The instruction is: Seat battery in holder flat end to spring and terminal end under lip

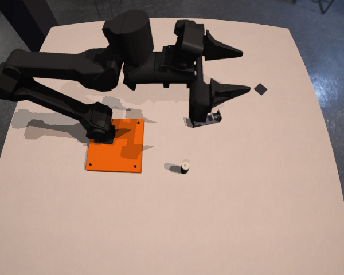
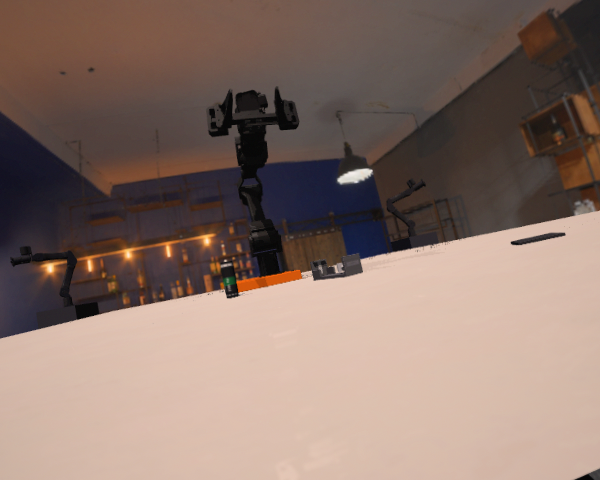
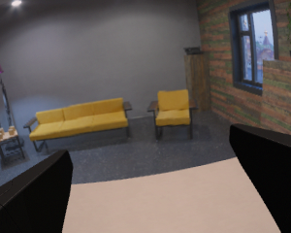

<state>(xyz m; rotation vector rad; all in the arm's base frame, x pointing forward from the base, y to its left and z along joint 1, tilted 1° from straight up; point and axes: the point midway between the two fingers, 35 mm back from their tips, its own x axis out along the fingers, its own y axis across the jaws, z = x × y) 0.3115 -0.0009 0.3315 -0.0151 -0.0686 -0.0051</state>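
Now: gripper tip 320 mm above the battery, 100 mm to the left of it and 90 mm past it. The rest, counted from my gripper tip: dark flat square (350 mm below, 230 mm to the left, 220 mm ahead).
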